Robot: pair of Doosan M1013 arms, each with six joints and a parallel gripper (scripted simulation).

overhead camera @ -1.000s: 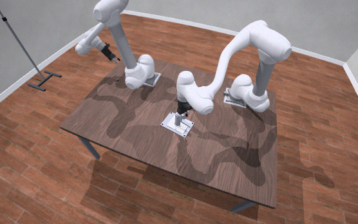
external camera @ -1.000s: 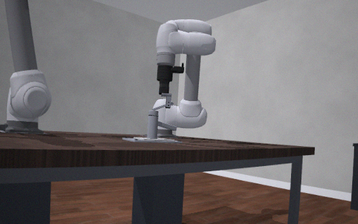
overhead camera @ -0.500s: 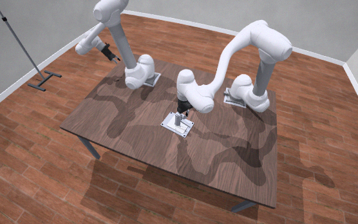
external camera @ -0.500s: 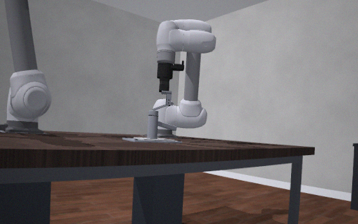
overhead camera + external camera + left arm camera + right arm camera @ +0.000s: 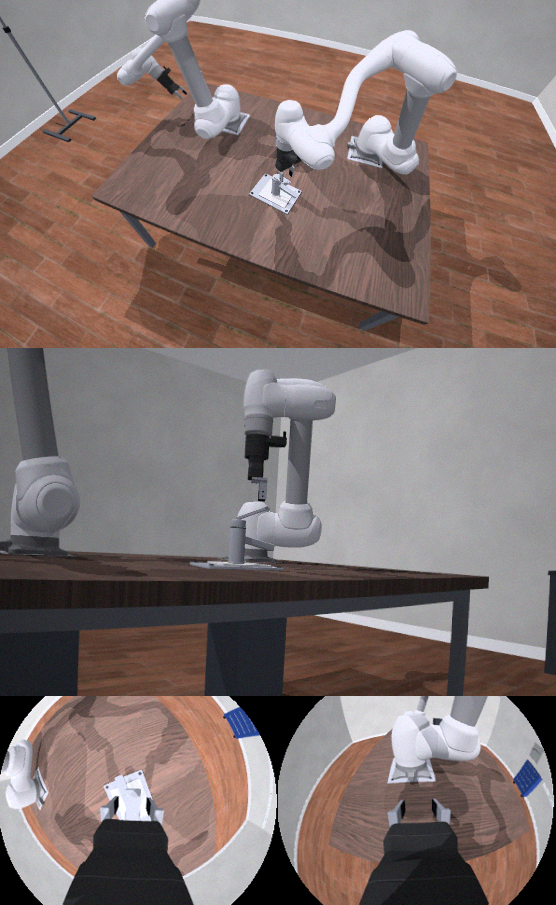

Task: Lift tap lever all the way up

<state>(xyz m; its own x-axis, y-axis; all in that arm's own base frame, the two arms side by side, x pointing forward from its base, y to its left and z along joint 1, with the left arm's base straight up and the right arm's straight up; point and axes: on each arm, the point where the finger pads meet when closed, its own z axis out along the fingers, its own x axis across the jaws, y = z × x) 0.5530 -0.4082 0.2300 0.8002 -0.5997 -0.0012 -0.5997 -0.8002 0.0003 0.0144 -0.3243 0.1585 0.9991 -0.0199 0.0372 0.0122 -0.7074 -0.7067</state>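
Note:
Now: the flat lever 2 cm behind my left hand, 2 cm to the right of it and 6 cm below it. The rest, counted from my left hand: pale plate 4 cm behind, 5 cm to the right, 22 cm below; then tap 3 cm behind, 3 cm to the right, 11 cm below.

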